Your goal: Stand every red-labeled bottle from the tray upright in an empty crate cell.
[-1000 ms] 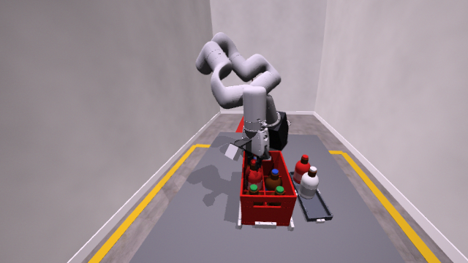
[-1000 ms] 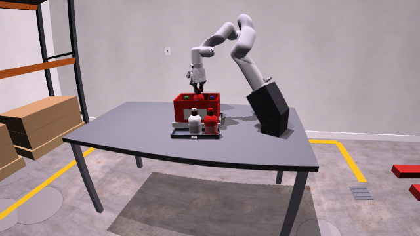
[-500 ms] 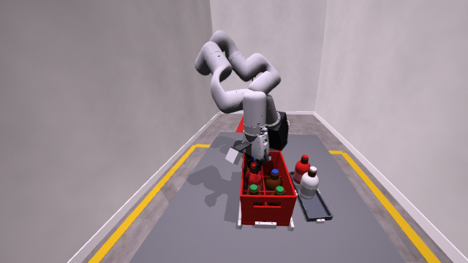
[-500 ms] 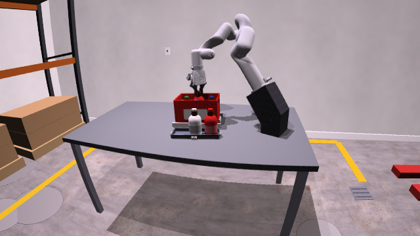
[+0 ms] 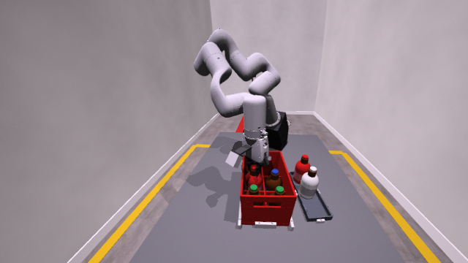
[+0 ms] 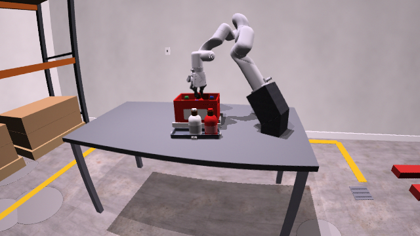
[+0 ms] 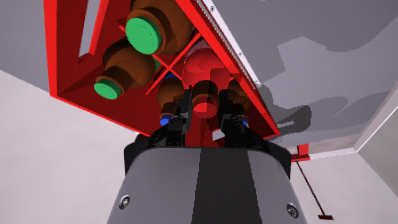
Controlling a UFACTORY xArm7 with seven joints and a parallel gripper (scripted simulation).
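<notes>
My gripper is now 10 cm above the red crate and 4 cm to the right of it. From my hand the other things lie so: white bottle (25 cm to the left, 10 cm below); then dark tray (26 cm to the left, 17 cm below).
</notes>
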